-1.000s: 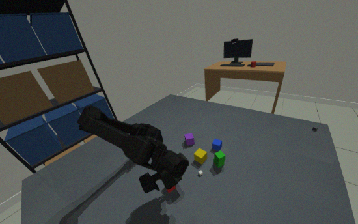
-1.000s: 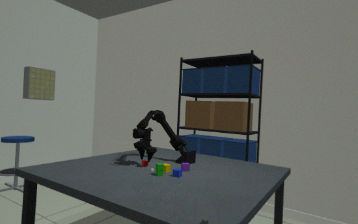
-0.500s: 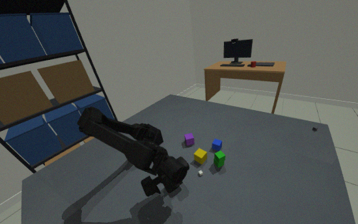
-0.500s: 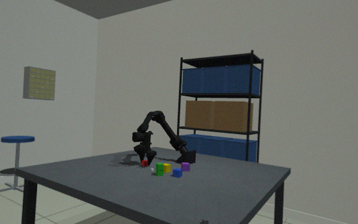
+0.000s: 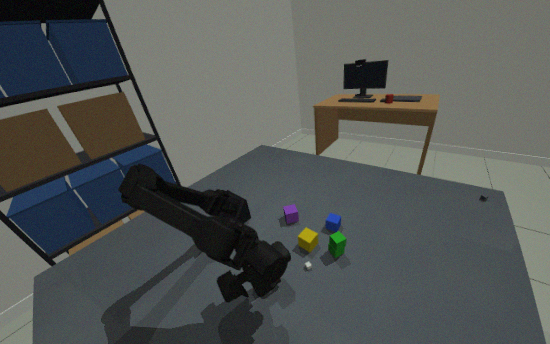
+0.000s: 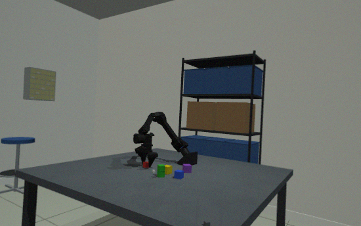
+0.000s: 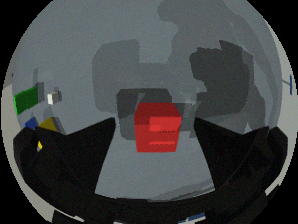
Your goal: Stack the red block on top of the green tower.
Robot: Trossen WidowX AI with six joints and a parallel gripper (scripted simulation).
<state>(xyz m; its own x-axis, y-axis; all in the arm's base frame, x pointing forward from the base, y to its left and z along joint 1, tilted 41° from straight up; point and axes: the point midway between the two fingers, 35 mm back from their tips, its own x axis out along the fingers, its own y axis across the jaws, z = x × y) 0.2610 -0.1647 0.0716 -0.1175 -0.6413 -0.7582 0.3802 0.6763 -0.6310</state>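
The red block lies 10 mm above my gripper tip. From my gripper tip the other things lie so: yellow block 190 mm to the left, 50 mm ahead, 10 mm above; then small white cube 120 mm to the left, 80 mm ahead; then purple block 280 mm to the left, 60 mm behind, 10 mm above.
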